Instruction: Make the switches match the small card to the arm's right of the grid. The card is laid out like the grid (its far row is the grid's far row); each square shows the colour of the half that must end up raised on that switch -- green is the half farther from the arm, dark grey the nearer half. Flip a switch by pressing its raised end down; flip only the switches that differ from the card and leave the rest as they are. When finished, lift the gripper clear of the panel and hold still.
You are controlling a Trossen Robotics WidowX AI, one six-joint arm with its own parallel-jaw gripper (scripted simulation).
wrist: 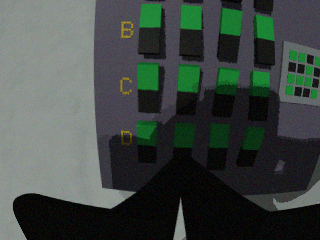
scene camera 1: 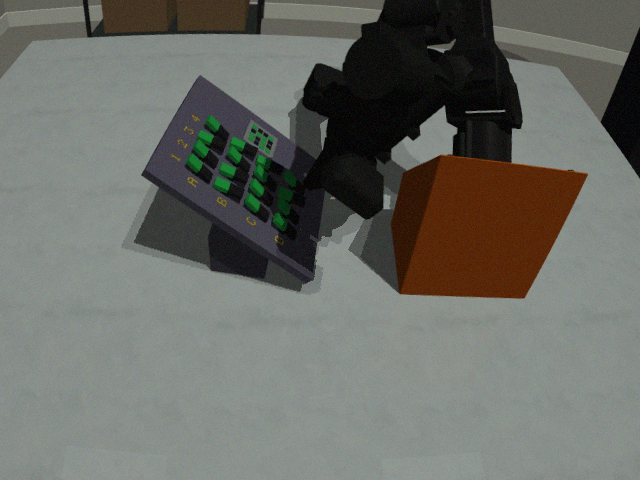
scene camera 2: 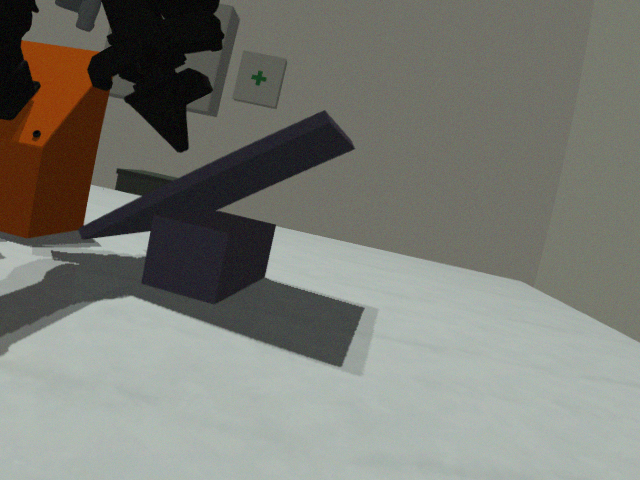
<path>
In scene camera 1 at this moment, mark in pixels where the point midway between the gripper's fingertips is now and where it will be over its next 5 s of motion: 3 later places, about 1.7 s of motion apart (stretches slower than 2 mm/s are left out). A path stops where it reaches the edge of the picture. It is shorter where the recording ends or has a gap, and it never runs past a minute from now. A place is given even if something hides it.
My gripper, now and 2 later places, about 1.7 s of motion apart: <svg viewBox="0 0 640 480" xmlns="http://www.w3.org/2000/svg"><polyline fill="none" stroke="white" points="306,186 284,204 290,140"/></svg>
</path>
